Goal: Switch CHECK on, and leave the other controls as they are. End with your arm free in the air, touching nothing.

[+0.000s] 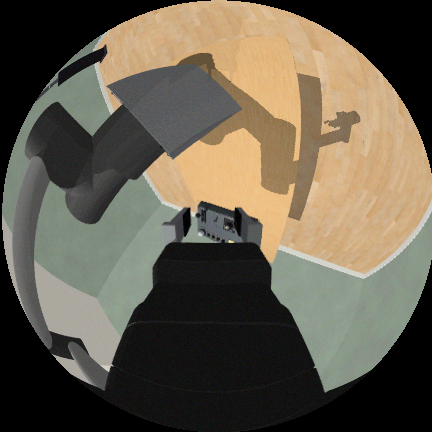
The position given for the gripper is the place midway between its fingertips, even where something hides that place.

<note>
In view: the gripper [211, 215] and a dark control panel [215, 230].
</note>
